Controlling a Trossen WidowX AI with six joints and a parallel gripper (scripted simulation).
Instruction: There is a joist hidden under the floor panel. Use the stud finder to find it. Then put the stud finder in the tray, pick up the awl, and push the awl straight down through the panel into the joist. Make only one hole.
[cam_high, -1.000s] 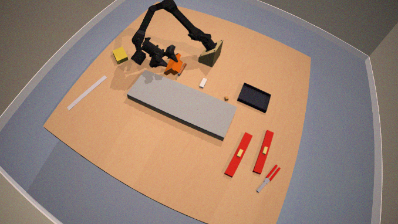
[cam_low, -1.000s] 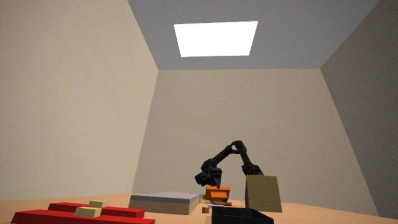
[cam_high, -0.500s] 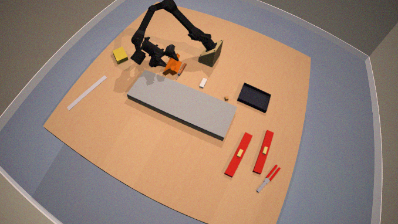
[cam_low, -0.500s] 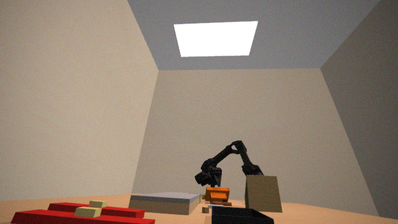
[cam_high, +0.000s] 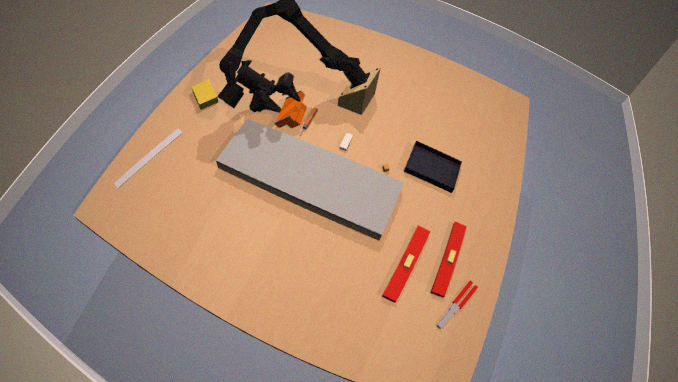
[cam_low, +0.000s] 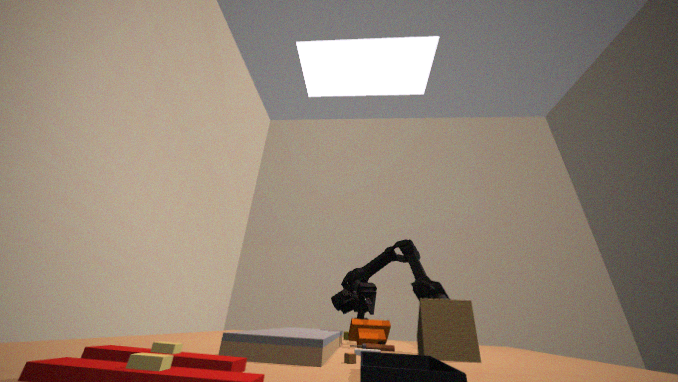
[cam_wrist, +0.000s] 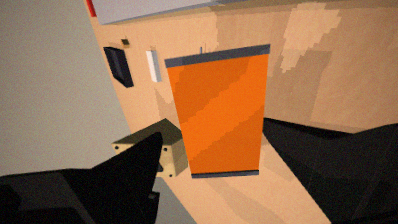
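The orange stud finder lies 30 mm below my gripper tip, 20 mm to the left of it and 10 mm behind it. Also, from my gripper tip: white block (200 mm to the left, 50 mm below, 40 mm ahead); then square indicator (50 mm below, 30 mm to the left, 30 mm behind); then awl (60 mm to the left, 50 mm below, 10 mm ahead).
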